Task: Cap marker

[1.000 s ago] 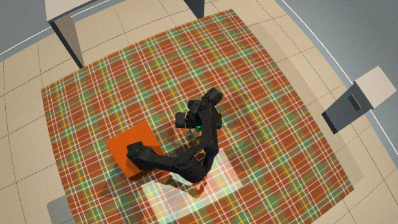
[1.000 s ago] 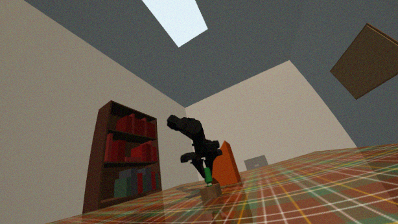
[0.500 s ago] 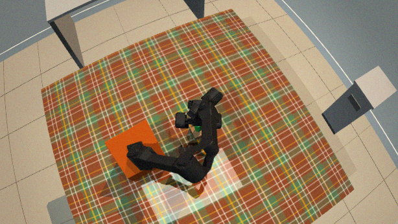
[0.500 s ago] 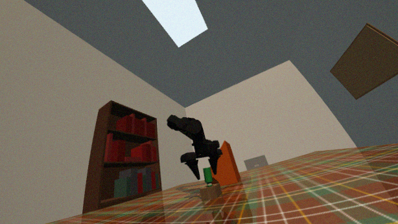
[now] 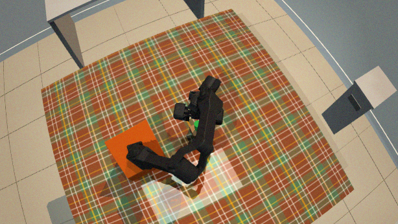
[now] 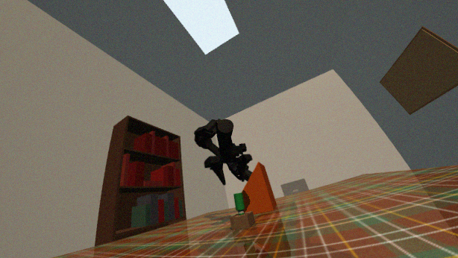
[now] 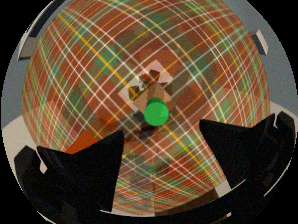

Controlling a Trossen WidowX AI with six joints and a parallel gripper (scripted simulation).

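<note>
Right now my gripper tip is 60 mm above the green cap. The rest, counted from my gripper tip: brown holder block: 120 mm below.
</note>
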